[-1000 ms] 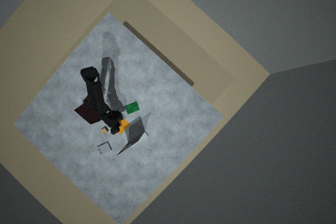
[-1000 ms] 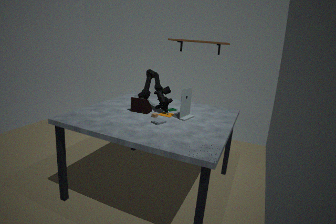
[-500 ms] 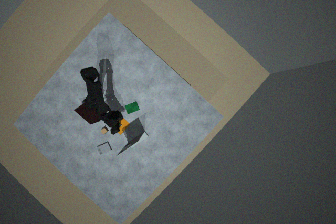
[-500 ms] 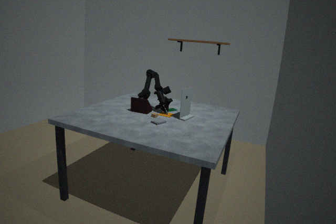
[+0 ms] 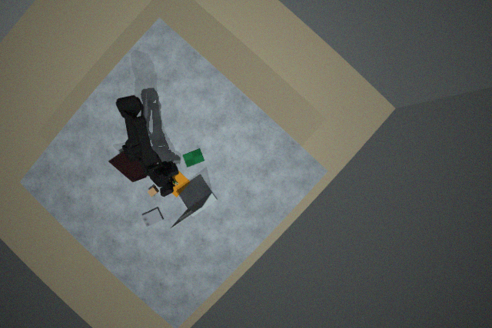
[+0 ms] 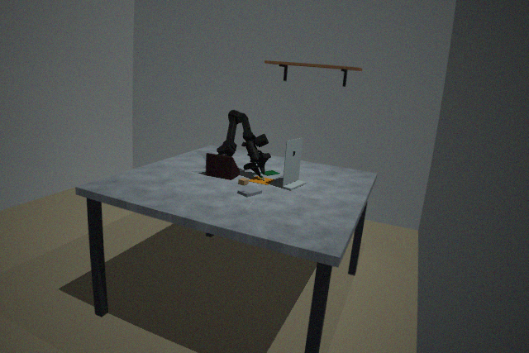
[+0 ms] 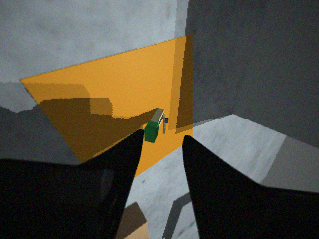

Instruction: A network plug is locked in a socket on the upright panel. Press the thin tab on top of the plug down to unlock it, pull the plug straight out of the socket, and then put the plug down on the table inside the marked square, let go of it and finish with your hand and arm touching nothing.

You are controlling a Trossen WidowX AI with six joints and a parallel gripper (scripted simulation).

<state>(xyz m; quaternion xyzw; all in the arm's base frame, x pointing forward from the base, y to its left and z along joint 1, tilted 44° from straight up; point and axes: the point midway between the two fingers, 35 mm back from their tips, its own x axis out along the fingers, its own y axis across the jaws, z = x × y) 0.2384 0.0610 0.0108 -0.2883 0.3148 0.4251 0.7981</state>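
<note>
Now: gripper tip 10 mm short of the network plug and 10 mm above it. The rest, counted from my gripper tip: upright grey panel (170 mm ahead, 30 mm to the left, 90 mm above); orange square (30 mm below); flat grey block (60 mm ahead, 230 mm to the right, 20 mm below).
</note>
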